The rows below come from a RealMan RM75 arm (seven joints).
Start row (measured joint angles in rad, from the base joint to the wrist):
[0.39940, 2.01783, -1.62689, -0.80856, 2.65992, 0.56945, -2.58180]
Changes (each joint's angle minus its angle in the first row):
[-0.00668, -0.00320, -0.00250, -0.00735, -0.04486, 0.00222, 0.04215]
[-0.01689, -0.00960, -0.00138, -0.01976, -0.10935, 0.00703, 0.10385]
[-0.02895, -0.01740, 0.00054, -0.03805, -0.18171, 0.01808, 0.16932]
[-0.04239, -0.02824, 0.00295, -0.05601, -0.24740, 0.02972, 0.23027]
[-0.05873, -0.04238, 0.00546, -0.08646, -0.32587, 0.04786, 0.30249]
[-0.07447, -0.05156, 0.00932, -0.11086, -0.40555, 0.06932, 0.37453]
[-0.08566, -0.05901, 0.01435, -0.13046, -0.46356, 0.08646, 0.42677]
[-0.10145, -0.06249, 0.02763, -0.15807, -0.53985, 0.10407, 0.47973]
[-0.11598, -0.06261, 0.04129, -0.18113, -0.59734, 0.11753, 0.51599]
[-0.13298, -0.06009, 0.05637, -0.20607, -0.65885, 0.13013, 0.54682]
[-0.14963, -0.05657, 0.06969, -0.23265, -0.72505, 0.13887, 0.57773]
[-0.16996, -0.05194, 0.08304, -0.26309, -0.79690, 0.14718, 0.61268]
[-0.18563, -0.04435, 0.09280, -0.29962, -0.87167, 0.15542, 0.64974]
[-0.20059, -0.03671, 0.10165, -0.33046, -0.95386, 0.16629, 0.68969]
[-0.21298, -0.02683, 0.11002, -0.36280, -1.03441, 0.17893, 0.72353]
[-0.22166, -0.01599, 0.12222, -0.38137, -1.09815, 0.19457, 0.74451]
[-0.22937, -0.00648, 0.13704, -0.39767, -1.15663, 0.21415, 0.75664]
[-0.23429, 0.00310, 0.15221, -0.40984, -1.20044, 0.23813, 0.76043]
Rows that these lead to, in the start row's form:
[0.39272, 2.01463, -1.62939, -0.81591, 2.61506, 0.57167, -2.53965]
[0.38251, 2.00823, -1.62827, -0.82832, 2.55057, 0.57648, -2.47795]
[0.37045, 2.00043, -1.62635, -0.84661, 2.47821, 0.58753, -2.41248]
[0.35701, 1.98959, -1.62394, -0.86457, 2.41252, 0.59917, -2.35153]
[0.34067, 1.97545, -1.62143, -0.89502, 2.33405, 0.61731, -2.27931]
[0.32493, 1.96627, -1.61757, -0.91942, 2.25437, 0.63877, -2.20727]
[0.31374, 1.95882, -1.61254, -0.93902, 2.19636, 0.65591, -2.15503]
[0.29795, 1.95534, -1.59926, -0.96663, 2.12007, 0.67352, -2.10207]
[0.28342, 1.95522, -1.58560, -0.98969, 2.06258, 0.68698, -2.06581]
[0.26642, 1.95774, -1.57052, -1.01463, 2.00107, 0.69958, -2.03498]
[0.24977, 1.96126, -1.55720, -1.04121, 1.93487, 0.70832, -2.00407]
[0.22944, 1.96589, -1.54385, -1.07165, 1.86302, 0.71663, -1.96912]
[0.21377, 1.97348, -1.53409, -1.10818, 1.78825, 0.72487, -1.93206]
[0.19881, 1.98112, -1.52524, -1.13902, 1.70606, 0.73574, -1.89211]
[0.18642, 1.99100, -1.51687, -1.17136, 1.62551, 0.74838, -1.85827]
[0.17774, 2.00184, -1.50467, -1.18993, 1.56177, 0.76402, -1.83729]
[0.17003, 2.01135, -1.48985, -1.20623, 1.50329, 0.78360, -1.82516]
[0.16511, 2.02093, -1.47468, -1.21840, 1.45948, 0.80758, -1.82137]

